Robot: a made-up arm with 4 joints.
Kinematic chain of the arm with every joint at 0, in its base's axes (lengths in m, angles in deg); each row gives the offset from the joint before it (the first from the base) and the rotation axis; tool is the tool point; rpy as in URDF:
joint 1: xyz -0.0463 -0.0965 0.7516 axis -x
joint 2: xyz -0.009 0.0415 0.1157 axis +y
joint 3: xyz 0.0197 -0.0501 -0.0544 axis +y
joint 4: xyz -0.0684 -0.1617 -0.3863 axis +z
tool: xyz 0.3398 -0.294 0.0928 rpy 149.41 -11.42 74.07
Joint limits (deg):
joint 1: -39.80..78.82
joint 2: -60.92..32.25
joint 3: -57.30..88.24
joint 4: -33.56..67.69
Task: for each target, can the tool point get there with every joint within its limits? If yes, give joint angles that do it. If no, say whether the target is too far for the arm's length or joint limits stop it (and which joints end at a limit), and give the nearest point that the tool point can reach.
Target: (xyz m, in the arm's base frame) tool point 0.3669 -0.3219 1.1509
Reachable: yes | joints 68.63 -25.48 -0.76 1.72
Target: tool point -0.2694 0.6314 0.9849
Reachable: no: joint limits stop it (at a limit: joint 1, joint 2, joint 3) | nearest point 0.0815 0.4474 0.9840 | short by 0.396 m
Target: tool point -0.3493 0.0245 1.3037
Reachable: no: joint limits stop it (at a limit: joint 1, joint 2, joint 3, joint 4) | nearest point -0.3471 -0.0534 1.3749 | short by 0.106 m
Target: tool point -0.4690 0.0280 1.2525
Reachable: no: joint limits stop it (at a limit: joint 1, joint 2, joint 3) | nearest point -0.3797 -0.1033 1.3413 | short by 0.182 m
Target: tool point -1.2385 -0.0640 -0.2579
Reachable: no: too far | nearest point -0.4373 -0.2154 0.3780 | short by 1.034 m
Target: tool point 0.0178 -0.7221 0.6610
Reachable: yes | joints 15.05 11.56 -2.07 -25.09
